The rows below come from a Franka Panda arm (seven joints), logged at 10 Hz.
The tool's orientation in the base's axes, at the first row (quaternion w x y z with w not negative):
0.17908, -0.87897, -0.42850, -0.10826
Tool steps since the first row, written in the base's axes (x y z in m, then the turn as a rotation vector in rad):
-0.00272, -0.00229, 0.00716, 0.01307, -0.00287, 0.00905
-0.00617, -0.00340, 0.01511, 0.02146, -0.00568, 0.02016
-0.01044, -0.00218, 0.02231, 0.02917, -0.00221, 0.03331
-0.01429, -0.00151, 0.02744, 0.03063, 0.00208, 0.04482
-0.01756, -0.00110, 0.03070, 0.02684, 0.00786, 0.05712
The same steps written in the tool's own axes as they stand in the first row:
-0.00083, -0.00244, -0.00757, 0.00902, 0.00997, -0.00895
-0.00099, -0.00631, -0.01540, 0.01595, 0.01575, -0.01992
-0.00025, -0.01198, -0.02163, 0.02765, 0.01697, -0.03022
-0.00035, -0.01655, -0.02618, 0.03556, 0.01313, -0.03892
-0.00093, -0.02010, -0.02911, 0.04161, 0.00411, -0.04792

